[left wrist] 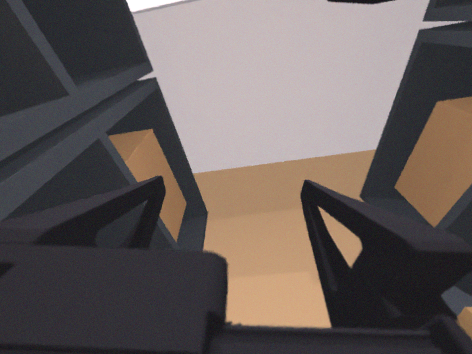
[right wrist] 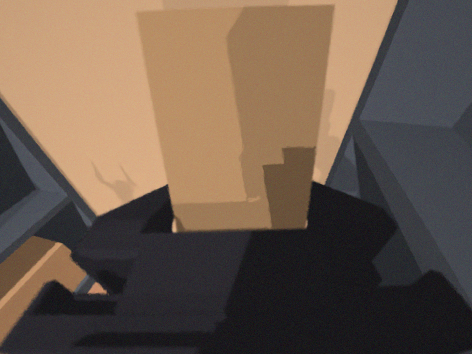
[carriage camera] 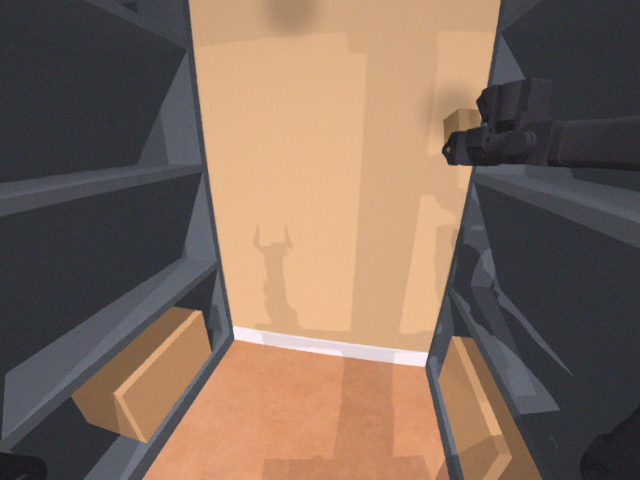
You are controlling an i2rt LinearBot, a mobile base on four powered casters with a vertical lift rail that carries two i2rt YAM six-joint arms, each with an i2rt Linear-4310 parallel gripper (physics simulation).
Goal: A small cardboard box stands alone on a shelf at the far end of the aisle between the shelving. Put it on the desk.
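Frame: origin at the left arm's base, x left, y back, z up, level; centimetres.
Where they show: left gripper, between the fingertips: (left wrist: 232, 185); right gripper, between the fingertips: (carriage camera: 452, 150).
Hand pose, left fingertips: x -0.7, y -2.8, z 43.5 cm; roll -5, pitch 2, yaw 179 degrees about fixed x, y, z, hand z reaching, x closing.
Each offset is from my left fingertips to the top centre of the thing.
The small cardboard box {dy -47.8, dx -64.6, dz +6.1 cm} (carriage camera: 461, 119) (right wrist: 200, 110) is held in my right gripper (carriage camera: 466, 128) (right wrist: 237, 172), off any shelf. In the carriage view it is at the upper right, largely hidden behind the dark fingers. In the right wrist view its broad face stands upright between the fingers, partly in shadow; the fingertips are hidden by the box. My left gripper (left wrist: 232, 185) is open and empty, its two fingers wide apart in the left wrist view. The desk does not show in these views.
Dark shelving stands on both sides, the left unit (carriage camera: 103, 186) and the right unit (carriage camera: 558, 198), the right one close to the right gripper. Large cartons {dy -63.3, dx +39.7, dz -74.6 cm} (carriage camera: 165, 369) {dy -40.9, dx -98.3, dz -74.6 cm} (carriage camera: 473, 403) lie on the bottom shelves. A tan wall (carriage camera: 289, 155) with a white baseboard (carriage camera: 310, 345) closes the aisle.
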